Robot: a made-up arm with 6 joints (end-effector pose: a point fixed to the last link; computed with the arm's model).
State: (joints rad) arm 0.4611 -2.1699 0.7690 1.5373 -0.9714 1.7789
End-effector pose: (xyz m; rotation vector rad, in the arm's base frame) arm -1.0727 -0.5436 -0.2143 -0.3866 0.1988 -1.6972
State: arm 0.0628 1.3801 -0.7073 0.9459 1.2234 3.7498
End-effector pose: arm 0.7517 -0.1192 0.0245 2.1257 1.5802 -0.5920
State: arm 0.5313 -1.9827 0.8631 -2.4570 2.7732 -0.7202
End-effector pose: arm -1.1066 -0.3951 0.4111 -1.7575 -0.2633 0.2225
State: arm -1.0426 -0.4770 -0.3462 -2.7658 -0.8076 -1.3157
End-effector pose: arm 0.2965 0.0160 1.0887 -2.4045 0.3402 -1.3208
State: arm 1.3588 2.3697 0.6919 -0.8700 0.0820 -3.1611
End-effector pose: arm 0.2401 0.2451 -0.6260 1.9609 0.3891 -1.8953
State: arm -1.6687 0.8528 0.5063 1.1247 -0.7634 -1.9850
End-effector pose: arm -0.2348 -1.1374 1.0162 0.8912 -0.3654 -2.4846
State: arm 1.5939 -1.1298 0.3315 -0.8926 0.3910 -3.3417
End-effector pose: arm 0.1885 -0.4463 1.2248 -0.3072 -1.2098 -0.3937
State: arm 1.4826 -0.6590 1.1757 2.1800 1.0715 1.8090
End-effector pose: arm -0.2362 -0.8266 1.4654 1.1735 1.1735 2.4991
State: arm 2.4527 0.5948 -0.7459 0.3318 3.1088 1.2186
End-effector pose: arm -0.3323 0.6215 0.6196 1.3682 -1.1979 1.0285
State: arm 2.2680 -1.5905 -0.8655 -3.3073 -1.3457 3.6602
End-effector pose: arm 0.0820 -0.5342 0.7629 1.7947 -0.9867 0.8959
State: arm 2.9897 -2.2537 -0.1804 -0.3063 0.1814 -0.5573
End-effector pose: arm 0.8162 0.1490 0.3847 -2.1851 -0.3636 -1.0692
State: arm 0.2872 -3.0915 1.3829 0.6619 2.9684 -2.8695
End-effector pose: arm 0.0760 -0.2112 -0.9052 -2.1928 -0.7395 -1.4494
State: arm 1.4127 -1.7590 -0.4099 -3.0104 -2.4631 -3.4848
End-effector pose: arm -0.3791 -0.5897 0.7399 -1.3226 1.9895 0.1425
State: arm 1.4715 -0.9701 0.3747 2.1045 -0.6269 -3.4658
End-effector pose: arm -0.2219 -0.7702 1.4050 2.5329 -0.4420 1.4217
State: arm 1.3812 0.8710 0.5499 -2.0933 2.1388 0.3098
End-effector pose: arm 0.0500 1.0125 0.5425 0.7495 -0.1101 -0.9501
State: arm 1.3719 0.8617 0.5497 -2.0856 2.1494 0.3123
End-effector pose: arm 0.0609 1.0101 0.5507 0.7541 -0.1234 -0.9612
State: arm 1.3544 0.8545 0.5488 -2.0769 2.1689 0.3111
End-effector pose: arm 0.0804 1.0067 0.5564 0.7558 -0.1498 -0.9854
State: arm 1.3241 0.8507 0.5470 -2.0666 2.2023 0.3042
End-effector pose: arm 0.1129 1.0016 0.5581 0.7522 -0.1967 -1.0294
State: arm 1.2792 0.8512 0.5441 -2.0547 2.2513 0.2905
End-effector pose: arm 0.1602 0.9932 0.5550 0.7408 -0.2673 -1.0953
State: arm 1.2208 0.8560 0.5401 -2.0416 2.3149 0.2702
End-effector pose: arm 0.2205 0.9797 0.5470 0.7190 -0.3608 -1.1800
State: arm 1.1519 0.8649 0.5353 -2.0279 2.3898 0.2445
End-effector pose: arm 0.2900 0.9595 0.5346 0.6845 -0.4729 -1.2769
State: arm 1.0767 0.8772 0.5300 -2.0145 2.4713 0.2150
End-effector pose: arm 0.3637 0.9322 0.5188 0.6362 -0.5967 -1.3778
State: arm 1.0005 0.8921 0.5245 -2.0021 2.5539 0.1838
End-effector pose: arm 0.4355 0.8989 0.5006 0.5755 -0.7237 -1.4737
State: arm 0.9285 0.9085 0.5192 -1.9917 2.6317 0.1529
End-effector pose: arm 0.5003 0.8625 0.4812 0.5066 -0.8443 -1.5572
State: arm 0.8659 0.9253 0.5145 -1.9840 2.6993 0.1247
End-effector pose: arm 0.5539 0.8271 0.4621 0.4362 -0.9491 -1.6233
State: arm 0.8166 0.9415 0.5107 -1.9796 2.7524 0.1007
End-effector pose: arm 0.5939 0.7971 0.4444 0.3727 -1.0313 -1.6700
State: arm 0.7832 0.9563 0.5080 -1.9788 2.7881 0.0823
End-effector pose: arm 0.6197 0.7760 0.4288 0.3233 -1.0865 -1.6980
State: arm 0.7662 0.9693 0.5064 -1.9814 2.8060 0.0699
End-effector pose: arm 0.6320 0.7655 0.4157 0.2921 -1.1146 -1.7094
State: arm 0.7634 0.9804 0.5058 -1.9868 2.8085 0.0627
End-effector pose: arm 0.6331 0.7647 0.4051 0.2786 -1.1196 -1.7081
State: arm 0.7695 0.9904 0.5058 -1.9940 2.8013 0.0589
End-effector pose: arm 0.6273 0.7700 0.3960 0.2764 -1.1102 -1.6993
